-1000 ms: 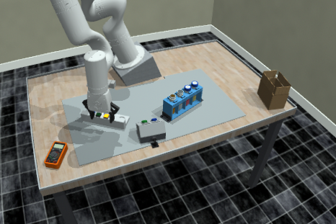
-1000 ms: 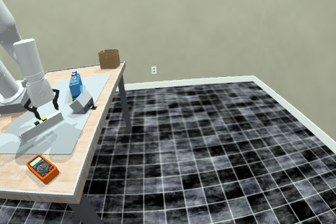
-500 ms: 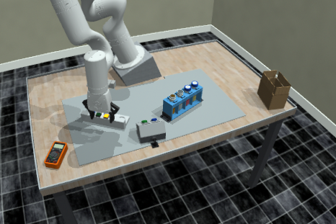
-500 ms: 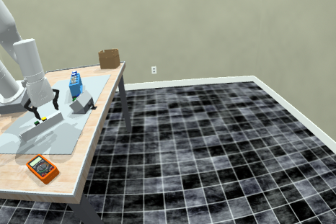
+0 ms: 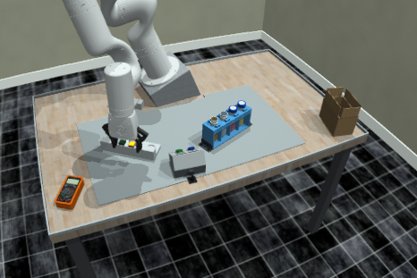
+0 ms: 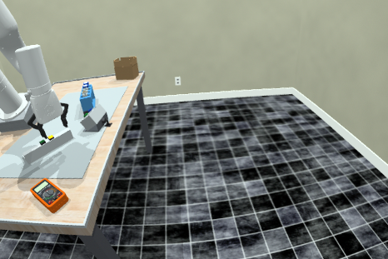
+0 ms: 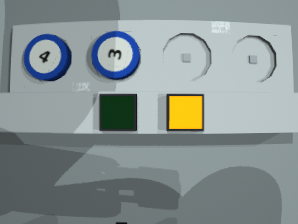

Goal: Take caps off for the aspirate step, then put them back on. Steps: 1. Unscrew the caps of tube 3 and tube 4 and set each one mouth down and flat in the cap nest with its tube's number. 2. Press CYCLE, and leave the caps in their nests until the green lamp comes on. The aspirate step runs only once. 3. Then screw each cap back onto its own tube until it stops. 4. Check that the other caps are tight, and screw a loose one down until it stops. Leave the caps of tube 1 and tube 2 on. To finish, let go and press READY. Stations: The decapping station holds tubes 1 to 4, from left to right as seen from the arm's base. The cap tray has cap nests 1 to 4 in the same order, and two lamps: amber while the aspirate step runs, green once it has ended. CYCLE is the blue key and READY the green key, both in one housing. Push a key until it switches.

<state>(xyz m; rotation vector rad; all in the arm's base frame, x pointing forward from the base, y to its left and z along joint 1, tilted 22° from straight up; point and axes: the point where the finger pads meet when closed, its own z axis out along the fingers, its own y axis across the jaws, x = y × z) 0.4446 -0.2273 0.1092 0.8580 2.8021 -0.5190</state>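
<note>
My gripper is now 15 cm past the blue-and-white cap, 3 cm to the left of it and 9 cm above it. Also, from my hand: green key (5 cm ahead, 18 cm to the left, 4 cm below); blue key (5 cm ahead, 22 cm to the left, 4 cm below); key housing (7 cm ahead, 20 cm to the left, 5 cm below).
</note>
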